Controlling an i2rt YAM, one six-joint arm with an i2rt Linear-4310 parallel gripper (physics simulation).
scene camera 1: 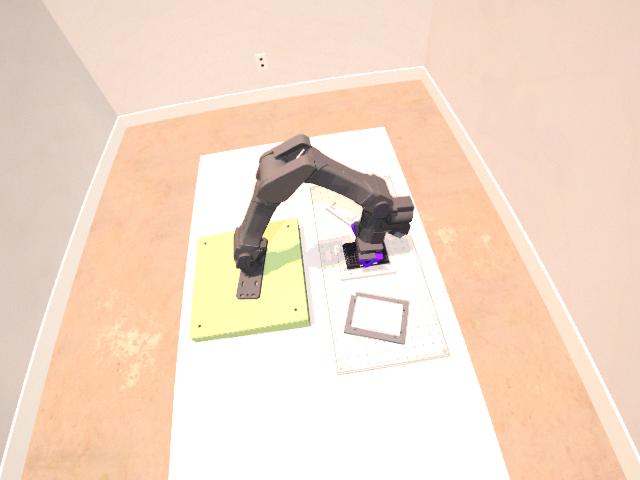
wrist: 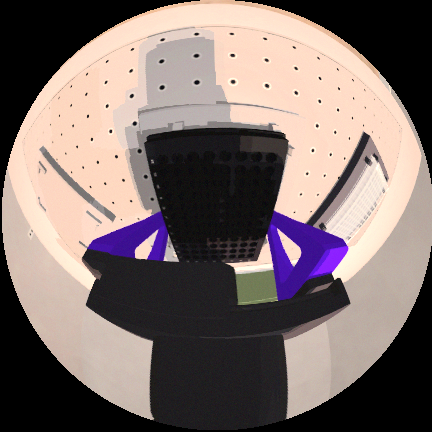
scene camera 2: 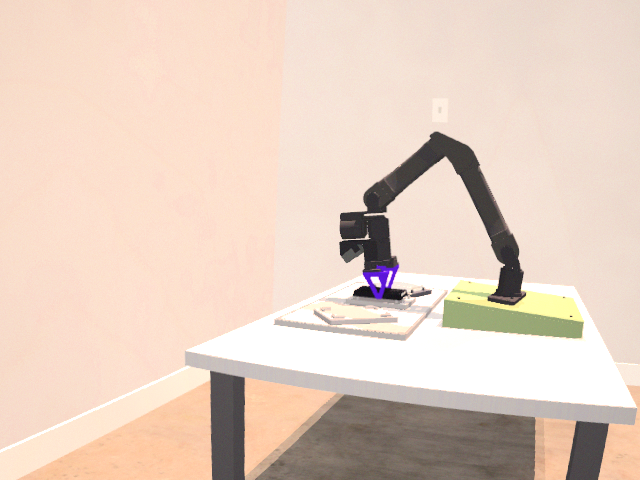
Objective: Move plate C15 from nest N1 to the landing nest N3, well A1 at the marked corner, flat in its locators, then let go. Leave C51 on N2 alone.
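My gripper (scene camera 1: 369, 257) (scene camera 2: 381, 283) (wrist: 217, 214) has purple fingers and is shut on the long sides of the black well plate C15 (scene camera 1: 350, 253) (scene camera 2: 370, 292) (wrist: 217, 189). The plate is level, down at a pale nest (scene camera 1: 368, 272) (scene camera 2: 383, 301) in the middle of the perforated board (scene camera 1: 418, 341) (scene camera 2: 305, 322) (wrist: 261, 72). I cannot tell whether it rests in the locators. The white plate C51 (scene camera 1: 376, 314) (wrist: 358, 203) lies in its grey nest (scene camera 1: 350, 317) nearer the front; it also shows in scene camera 2 (scene camera 2: 351, 312).
A third pale nest (scene camera 1: 336, 210) lies askew at the back of the board. The arm stands on a yellow-green base block (scene camera 1: 222, 310) (scene camera 2: 511, 316) left of the board, on a white table (scene camera 1: 289, 413) (scene camera 2: 413, 371).
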